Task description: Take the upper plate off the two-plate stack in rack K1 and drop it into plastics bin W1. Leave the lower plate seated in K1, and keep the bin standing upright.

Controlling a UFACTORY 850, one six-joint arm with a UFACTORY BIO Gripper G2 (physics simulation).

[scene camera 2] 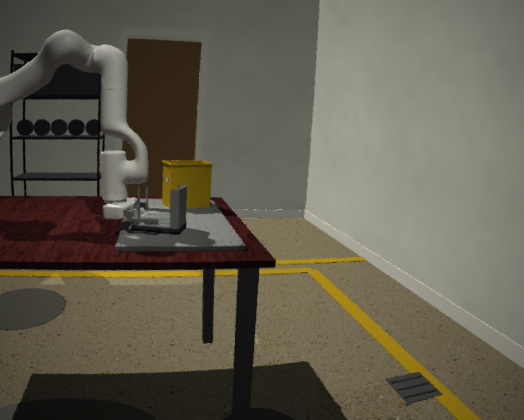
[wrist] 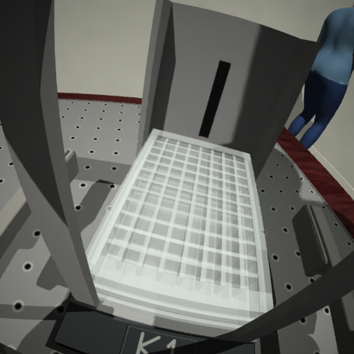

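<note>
Rack K1 (scene camera 2: 178, 210) (wrist: 187, 85) stands on the perforated board, with its tall slotted back wall upright. The clear, gridded upper plate (wrist: 185, 200) lies in the rack in the wrist view; stacked edges show at its near side, and the lower plate is mostly hidden beneath it. My gripper (scene camera 2: 145, 220) (wrist: 192, 200) is open and low at the rack, with one finger on each side of the stack and visible gaps to it. A yellow bin (scene camera 2: 190, 185) stands upright behind the rack; its label is too small to read.
The grey perforated board (scene camera 2: 215, 237) (wrist: 107, 125) lies on the dark red table (scene camera 2: 50, 250). Slim grey posts (wrist: 55, 175) rise at the rack's near corners, close to my fingers. A person in blue (wrist: 330, 65) stands beyond the table at the wrist view's upper right.
</note>
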